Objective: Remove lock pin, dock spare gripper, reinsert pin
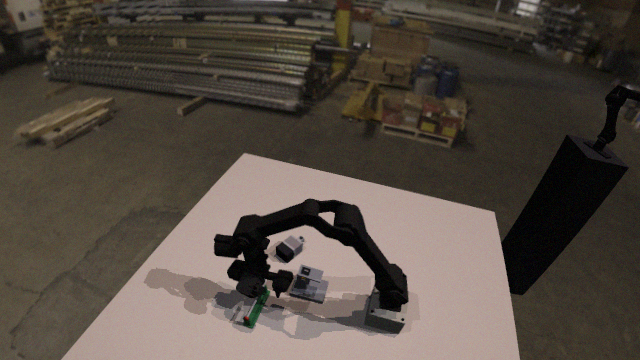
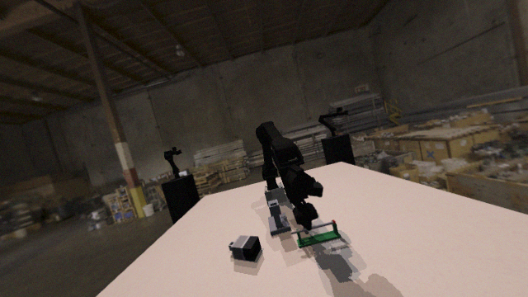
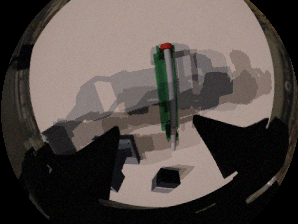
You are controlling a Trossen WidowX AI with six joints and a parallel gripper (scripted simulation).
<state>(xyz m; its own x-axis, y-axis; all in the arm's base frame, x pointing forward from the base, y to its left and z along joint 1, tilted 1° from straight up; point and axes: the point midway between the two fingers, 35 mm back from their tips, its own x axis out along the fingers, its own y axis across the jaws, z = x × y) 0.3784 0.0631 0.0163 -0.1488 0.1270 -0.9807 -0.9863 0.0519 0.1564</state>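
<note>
The green cradle is 20 mm ahead of my gripper tip, 20 mm to the left of it and 40 mm below it. Round my gripper tip: grey mount: 110 mm behind, 90 mm to the right, 10 mm below; spare gripper: 10 mm behind, 230 mm to the right, 40 mm below.
</note>
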